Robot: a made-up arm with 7 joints.
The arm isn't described. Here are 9 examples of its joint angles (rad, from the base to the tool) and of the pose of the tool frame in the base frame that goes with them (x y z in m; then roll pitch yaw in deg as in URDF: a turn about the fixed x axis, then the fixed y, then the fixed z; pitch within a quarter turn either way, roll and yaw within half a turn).
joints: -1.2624 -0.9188 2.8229 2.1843 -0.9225 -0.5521 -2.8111
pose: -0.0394 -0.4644 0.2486 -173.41 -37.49 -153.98
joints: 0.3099 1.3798 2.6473 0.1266 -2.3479 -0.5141 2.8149
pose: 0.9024 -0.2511 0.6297 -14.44 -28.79 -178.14
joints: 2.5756 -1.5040 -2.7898 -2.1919 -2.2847 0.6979 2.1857
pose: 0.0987 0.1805 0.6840 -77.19 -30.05 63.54
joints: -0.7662 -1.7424 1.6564 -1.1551 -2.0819 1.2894 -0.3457
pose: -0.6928 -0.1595 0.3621 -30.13 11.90 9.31
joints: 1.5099 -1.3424 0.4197 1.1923 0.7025 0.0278 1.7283
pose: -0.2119 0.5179 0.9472 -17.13 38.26 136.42
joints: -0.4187 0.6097 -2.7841 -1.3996 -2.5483 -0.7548 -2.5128
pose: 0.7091 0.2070 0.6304 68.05 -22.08 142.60
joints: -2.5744 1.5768 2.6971 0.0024 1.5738 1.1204 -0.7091
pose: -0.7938 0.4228 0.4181 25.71 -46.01 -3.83
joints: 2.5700 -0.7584 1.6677 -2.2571 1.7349 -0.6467 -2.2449
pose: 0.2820 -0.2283 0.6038 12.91 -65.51 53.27
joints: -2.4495 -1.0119 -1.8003 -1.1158 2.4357 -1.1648 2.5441
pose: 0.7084 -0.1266 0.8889 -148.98 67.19 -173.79
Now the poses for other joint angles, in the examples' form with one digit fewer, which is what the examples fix.
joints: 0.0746 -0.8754 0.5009 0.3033 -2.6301 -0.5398 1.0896
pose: -0.657 -0.148 1.054 -17.3 -19.2 83.0
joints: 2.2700 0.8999 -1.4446 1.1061 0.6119 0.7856 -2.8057
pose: -0.069 -0.659 0.660 -148.6 -68.3 -94.5
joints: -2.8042 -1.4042 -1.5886 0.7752 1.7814 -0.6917 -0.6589
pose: 0.653 -0.550 0.476 -127.9 -44.2 -145.9
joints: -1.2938 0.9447 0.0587 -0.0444 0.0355 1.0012 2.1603
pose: 0.218 0.737 0.831 -109.4 -27.0 -28.5
